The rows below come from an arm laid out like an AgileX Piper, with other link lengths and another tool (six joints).
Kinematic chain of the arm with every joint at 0, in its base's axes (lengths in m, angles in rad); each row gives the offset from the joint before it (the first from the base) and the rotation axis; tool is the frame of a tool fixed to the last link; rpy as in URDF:
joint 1: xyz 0 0 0.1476 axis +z
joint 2: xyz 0 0 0 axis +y
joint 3: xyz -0.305 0 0.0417 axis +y
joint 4: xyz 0.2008 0 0.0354 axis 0.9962 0 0.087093
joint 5: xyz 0 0 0 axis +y
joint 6: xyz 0.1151 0 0.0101 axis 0.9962 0 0.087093
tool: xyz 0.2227 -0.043 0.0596 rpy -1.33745 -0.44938 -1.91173
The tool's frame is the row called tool.
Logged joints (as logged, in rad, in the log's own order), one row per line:
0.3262 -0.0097 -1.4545 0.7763 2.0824 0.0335
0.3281 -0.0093 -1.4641 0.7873 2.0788 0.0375
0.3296 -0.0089 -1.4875 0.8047 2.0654 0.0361
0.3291 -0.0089 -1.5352 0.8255 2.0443 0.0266
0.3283 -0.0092 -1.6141 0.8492 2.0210 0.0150
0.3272 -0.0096 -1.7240 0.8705 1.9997 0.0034
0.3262 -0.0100 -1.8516 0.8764 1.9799 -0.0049
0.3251 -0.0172 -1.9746 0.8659 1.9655 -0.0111
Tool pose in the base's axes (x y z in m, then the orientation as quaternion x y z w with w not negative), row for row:
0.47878 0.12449 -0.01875 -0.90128 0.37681 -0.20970 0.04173
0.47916 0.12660 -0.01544 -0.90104 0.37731 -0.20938 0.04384
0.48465 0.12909 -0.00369 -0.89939 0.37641 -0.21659 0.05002
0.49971 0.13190 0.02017 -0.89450 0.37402 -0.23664 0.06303
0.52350 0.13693 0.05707 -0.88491 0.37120 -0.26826 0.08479
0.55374 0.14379 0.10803 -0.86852 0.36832 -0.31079 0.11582
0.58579 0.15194 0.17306 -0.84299 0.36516 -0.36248 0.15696
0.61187 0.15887 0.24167 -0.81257 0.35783 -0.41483 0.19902
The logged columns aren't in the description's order. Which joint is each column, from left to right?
Columns, left to right: joint 1, joint 6, joint 3, joint 5, joint 2, joint 4.
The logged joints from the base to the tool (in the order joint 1, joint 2, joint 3, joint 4, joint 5, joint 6), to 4 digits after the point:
0.3262 2.0824 -1.4545 0.0335 0.7763 -0.0097
0.3281 2.0788 -1.4641 0.0375 0.7873 -0.0093
0.3296 2.0654 -1.4875 0.0361 0.8047 -0.0089
0.3291 2.0443 -1.5352 0.0266 0.8255 -0.0089
0.3283 2.0210 -1.6141 0.0150 0.8492 -0.0092
0.3272 1.9997 -1.7240 0.0034 0.8705 -0.0096
0.3262 1.9799 -1.8516 -0.0049 0.8764 -0.0100
0.3251 1.9655 -1.9746 -0.0111 0.8659 -0.0172

